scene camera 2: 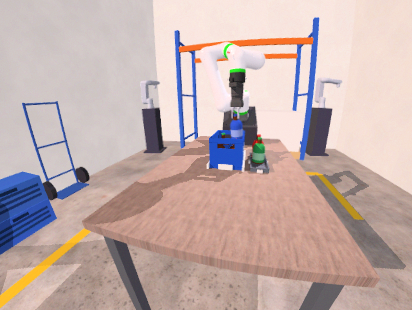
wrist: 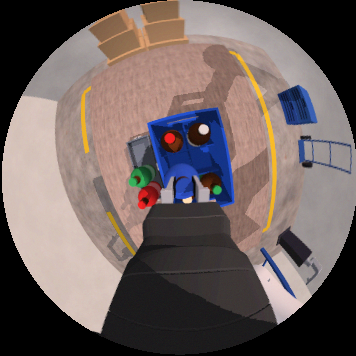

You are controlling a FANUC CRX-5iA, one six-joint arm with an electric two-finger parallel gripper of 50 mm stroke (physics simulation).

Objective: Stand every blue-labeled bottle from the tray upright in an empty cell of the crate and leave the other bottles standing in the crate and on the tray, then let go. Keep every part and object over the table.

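Where they show: gripper, fingertip midpoint: [scene camera 2: 235, 118] [wrist: 183, 182]; arm's base, link origin: [scene camera 2: 240, 116].
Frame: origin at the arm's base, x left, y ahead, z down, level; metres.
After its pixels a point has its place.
Observation:
A blue-labeled bottle [scene camera 2: 236, 129] {x -0.086, y 0.535, z 0.035 m} [wrist: 182, 174] {x -0.094, y 0.518, z -0.015 m} is upright at the crate's tray side, its upper part above the rim; its bottom is hidden. My gripper [scene camera 2: 235, 115] {x -0.092, y 0.508, z -0.029 m} [wrist: 183, 182] {x -0.092, y 0.508, z -0.029 m} is shut on its neck. The blue crate [scene camera 2: 226, 156] {x -0.147, y 0.645, z 0.167 m} [wrist: 226, 160] {x -0.213, y 0.489, z 0.073 m} stands on the table. In the wrist view it holds a brown bottle with a red cap [wrist: 172, 142] {x -0.098, y 0.589, z 0.102 m}, one with a white cap [wrist: 198, 135] {x -0.175, y 0.580, z 0.115 m} and one with a green cap [wrist: 209, 182] {x -0.154, y 0.433, z 0.117 m}. A green bottle [scene camera 2: 258, 152] {x 0.046, y 0.571, z 0.165 m} [wrist: 141, 177] {x 0.038, y 0.533, z 0.120 m} and a red bottle [wrist: 148, 196] {x 0.048, y 0.466, z 0.121 m} stand on the grey tray [scene camera 2: 259, 170] {x 0.030, y 0.692, z 0.228 m} [wrist: 140, 151] {x 0.045, y 0.630, z 0.237 m}.
The tray stands close beside the crate on the wooden table [scene camera 2: 220, 215] {x -0.176, y 1.043, z 0.243 m} [wrist: 135, 90] {x -0.039, y 0.919, z 0.243 m}. The blue and orange rack [scene camera 2: 309, 95] stands behind the table. A blue hand truck [scene camera 2: 51, 146] and blue boxes [scene camera 2: 25, 210] are on the floor at the left.

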